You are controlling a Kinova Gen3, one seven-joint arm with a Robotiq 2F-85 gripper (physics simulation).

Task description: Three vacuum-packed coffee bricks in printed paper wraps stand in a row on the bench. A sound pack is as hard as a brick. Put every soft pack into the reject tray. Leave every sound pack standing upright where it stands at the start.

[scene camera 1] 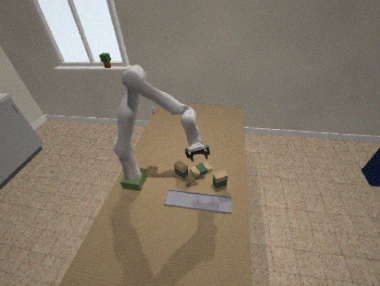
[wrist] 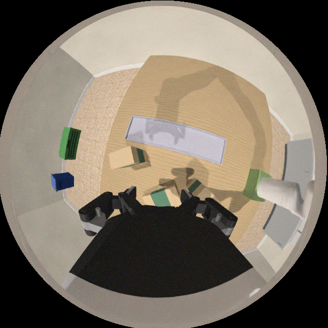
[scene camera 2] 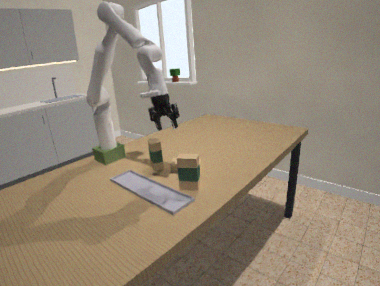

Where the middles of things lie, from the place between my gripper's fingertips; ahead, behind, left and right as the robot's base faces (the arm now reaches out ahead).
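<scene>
I am looking at the grey reject tray (scene camera 2: 163, 196), and my hand is 24 cm above it, 15 cm to the left of it and 1 cm short of it.
</scene>
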